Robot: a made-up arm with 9 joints. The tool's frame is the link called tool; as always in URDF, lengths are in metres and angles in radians. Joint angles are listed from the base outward.
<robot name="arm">
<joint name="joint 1" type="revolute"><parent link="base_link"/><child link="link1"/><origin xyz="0.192 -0.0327 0.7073"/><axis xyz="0 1 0"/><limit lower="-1.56" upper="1.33"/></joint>
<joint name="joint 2" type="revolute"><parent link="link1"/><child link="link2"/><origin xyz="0.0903 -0.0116 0.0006"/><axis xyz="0 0 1"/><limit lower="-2.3" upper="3.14"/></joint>
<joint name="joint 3" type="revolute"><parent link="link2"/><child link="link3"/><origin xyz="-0.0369 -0.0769 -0.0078"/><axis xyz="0 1 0"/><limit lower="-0.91" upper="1.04"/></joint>
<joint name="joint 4" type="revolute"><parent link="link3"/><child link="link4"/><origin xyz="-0.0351 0.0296 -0.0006"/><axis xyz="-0.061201 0.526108 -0.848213"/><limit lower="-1.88" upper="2.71"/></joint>
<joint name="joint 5" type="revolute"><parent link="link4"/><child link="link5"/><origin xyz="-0.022 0.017 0.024"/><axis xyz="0.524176 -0.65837 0.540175"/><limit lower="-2.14" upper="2.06"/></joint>
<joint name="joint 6" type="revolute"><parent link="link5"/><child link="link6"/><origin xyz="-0.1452 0.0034 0.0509"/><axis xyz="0.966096 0.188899 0.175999"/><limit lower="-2.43" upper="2.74"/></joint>
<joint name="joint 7" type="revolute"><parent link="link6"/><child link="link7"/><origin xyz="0.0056 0.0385 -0.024"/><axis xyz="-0.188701 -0.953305 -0.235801"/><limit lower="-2.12" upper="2.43"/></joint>
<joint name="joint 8" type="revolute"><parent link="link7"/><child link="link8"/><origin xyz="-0.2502 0.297 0.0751"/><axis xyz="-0.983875 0.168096 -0.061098"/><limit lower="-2.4" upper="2.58"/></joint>
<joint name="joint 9" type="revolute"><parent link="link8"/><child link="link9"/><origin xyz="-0.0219 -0.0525 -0.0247"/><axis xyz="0.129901 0.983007 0.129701"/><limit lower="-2.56" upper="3.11"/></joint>
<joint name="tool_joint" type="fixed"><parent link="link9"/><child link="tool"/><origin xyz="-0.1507 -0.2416 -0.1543" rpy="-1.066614 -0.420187 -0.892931"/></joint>
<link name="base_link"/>
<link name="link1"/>
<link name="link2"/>
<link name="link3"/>
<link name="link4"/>
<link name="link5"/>
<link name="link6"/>
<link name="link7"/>
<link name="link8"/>
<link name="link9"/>
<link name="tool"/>
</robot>
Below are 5 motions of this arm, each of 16 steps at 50 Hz.
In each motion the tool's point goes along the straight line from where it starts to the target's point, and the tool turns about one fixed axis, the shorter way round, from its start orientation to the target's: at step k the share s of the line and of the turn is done. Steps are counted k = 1, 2, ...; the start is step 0. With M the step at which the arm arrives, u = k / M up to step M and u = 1 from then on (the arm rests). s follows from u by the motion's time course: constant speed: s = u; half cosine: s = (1 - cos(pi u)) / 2; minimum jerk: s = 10 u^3 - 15 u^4 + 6 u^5.
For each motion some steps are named. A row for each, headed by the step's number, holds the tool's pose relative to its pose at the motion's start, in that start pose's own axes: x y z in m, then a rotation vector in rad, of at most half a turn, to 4 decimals.
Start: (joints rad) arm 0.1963 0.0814 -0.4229 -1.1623 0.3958 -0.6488 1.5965 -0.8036 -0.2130
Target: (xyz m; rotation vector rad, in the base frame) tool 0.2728 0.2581 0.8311 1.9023 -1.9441 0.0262
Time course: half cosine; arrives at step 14
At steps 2, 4, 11, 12, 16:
2: -0.0005 0.0070 -0.0016 0.0107 -0.0018 0.0021
4: -0.0018 0.0266 -0.0059 0.0409 -0.0067 0.0080
11: -0.0087 0.1258 -0.0281 0.1934 -0.0318 0.0378
12: -0.0093 0.1342 -0.0300 0.2063 -0.0339 0.0403
16: -0.0097 0.1412 -0.0316 0.2171 -0.0357 0.0424

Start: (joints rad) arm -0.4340 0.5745 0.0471 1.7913 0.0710 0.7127 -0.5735 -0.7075 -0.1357
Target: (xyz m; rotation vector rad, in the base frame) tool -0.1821 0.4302 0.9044 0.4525 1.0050 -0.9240
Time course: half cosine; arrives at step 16
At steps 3, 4, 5, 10, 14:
3: 0.0181 -0.0149 -0.0138 0.0048 -0.0186 0.0401
4: 0.0315 -0.0258 -0.0239 0.0083 -0.0324 0.0696
5: 0.0478 -0.0392 -0.0363 0.0126 -0.0492 0.1056
10: 0.1486 -0.1220 -0.1129 0.0393 -0.1529 0.3286
14: 0.2068 -0.1697 -0.1571 0.0547 -0.2128 0.4572

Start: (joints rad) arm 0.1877 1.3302 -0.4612 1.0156 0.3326 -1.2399 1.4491 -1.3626 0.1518
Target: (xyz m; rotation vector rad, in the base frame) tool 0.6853 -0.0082 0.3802 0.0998 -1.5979 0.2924
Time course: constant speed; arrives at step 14
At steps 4, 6, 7, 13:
4: 0.0221 0.0196 -0.0117 0.0704 -0.0495 0.0243
6: 0.0331 0.0294 -0.0175 0.1056 -0.0743 0.0364
7: 0.0386 0.0343 -0.0205 0.1232 -0.0867 0.0425
13: 0.0717 0.0638 -0.0380 0.2289 -0.1609 0.0788

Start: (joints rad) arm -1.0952 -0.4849 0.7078 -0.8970 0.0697 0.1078 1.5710 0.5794 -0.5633
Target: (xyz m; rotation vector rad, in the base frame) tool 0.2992 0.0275 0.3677 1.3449 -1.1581 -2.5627
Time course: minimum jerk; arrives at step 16
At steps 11, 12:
11: -0.0288 0.0291 -0.0266 0.0283 0.1370 -0.0235
12: -0.0315 0.0318 -0.0290 0.0309 0.1497 -0.0257

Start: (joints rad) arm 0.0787 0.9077 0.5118 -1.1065 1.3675 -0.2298 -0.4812 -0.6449 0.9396
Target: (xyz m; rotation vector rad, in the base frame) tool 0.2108 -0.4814 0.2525 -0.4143 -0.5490 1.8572
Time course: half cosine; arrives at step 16
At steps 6, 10, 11, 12, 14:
6: 0.0086 0.0260 0.0472 -0.0541 0.1646 -0.0500
10: 0.0193 0.0581 0.1057 -0.1212 0.3686 -0.1120
11: 0.0217 0.0654 0.1190 -0.1364 0.4147 -0.1260
12: 0.0238 0.0718 0.1305 -0.1496 0.4551 -0.1382
14: 0.0268 0.0809 0.1471 -0.1686 0.5128 -0.1558

